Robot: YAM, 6 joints.
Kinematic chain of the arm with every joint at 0, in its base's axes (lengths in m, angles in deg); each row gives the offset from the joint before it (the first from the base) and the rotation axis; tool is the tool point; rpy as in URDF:
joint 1: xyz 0 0 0.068 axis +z
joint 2: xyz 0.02 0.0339 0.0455 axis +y
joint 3: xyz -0.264 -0.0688 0 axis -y
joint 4: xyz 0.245 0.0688 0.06 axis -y
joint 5: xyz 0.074 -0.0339 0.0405 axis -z
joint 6: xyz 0.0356 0 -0.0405 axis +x
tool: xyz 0 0 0 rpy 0 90 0
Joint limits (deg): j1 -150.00..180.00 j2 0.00..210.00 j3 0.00..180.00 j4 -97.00..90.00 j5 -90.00..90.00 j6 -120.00..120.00
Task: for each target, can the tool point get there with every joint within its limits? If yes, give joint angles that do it. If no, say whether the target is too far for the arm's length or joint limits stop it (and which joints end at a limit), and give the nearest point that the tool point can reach.
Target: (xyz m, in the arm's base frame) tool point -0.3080 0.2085 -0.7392
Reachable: no: too far | nearest point -0.2564 0.1736 -0.3752 | short by 0.369 m
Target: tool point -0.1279 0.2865 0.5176
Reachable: yes | joints -63.43 38.04 164.87 -77.31 -22.63 46.97
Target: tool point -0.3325 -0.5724 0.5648
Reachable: no: too far | nearest point -0.2672 -0.4600 0.4734 | short by 0.159 m
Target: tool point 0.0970 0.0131 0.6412
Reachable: yes | joints -11.55 71.96 131.53 -36.38 -65.04 -69.32
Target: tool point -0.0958 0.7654 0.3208
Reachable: no: too far | nearest point -0.0774 0.6185 0.2799 | short by 0.154 m
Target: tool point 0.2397 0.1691 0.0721
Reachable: yes | joints 41.12 131.42 70.62 -82.95 58.32 -21.11
